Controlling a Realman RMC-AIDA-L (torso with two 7-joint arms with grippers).
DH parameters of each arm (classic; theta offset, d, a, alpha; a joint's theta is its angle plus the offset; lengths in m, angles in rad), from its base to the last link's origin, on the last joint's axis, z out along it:
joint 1: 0 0.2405 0 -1.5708
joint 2: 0 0 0 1.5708
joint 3: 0 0.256 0 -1.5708
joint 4: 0 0 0 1.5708
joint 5: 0 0.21 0 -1.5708
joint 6: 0 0 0 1.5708
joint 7: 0 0.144 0 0
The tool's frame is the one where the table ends.
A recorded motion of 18 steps. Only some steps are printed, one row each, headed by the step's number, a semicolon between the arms.
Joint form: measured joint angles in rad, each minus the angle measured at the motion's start. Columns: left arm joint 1, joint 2, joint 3, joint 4, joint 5, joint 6, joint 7; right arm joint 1, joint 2, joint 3, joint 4, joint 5, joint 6, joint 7.
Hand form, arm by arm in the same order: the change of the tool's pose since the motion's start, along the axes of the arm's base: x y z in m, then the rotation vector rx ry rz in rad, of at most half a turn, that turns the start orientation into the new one. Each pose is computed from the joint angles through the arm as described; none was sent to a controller.
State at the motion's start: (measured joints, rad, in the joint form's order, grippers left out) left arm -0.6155 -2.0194 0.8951 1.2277 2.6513 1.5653 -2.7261; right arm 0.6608 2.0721 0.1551 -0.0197 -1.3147 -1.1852 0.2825
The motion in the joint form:
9: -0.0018 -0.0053 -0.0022 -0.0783 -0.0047 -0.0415 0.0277; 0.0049 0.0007 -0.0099 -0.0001 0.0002 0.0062 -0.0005
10: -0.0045 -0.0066 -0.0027 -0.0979 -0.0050 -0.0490 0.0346; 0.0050 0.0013 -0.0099 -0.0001 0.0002 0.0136 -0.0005
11: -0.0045 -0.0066 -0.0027 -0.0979 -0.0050 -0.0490 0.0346; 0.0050 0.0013 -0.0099 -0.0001 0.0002 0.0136 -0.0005
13: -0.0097 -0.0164 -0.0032 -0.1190 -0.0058 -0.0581 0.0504; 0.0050 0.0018 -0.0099 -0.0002 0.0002 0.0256 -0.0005
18: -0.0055 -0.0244 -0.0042 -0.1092 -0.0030 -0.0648 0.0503; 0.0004 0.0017 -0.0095 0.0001 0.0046 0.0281 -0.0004
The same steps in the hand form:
9: -0.0107 -0.0005 -0.0137 -0.0232 -0.0173 0.0149; -0.0021 0.0017 -0.0018 -0.0106 -0.0049 0.0044
10: -0.0126 -0.0006 -0.0174 -0.0317 -0.0212 0.0177; -0.0014 0.0018 -0.0027 -0.0152 -0.0041 -0.0015
11: -0.0126 -0.0006 -0.0174 -0.0317 -0.0212 0.0177; -0.0014 0.0018 -0.0027 -0.0152 -0.0041 -0.0015
13: -0.0125 -0.0010 -0.0249 -0.0481 -0.0296 0.0105; 0.0000 0.0021 -0.0039 -0.0224 -0.0032 -0.0113
18: -0.0120 -0.0012 -0.0260 -0.0397 -0.0295 0.0072; 0.0024 0.0007 -0.0036 -0.0207 -0.0001 -0.0201

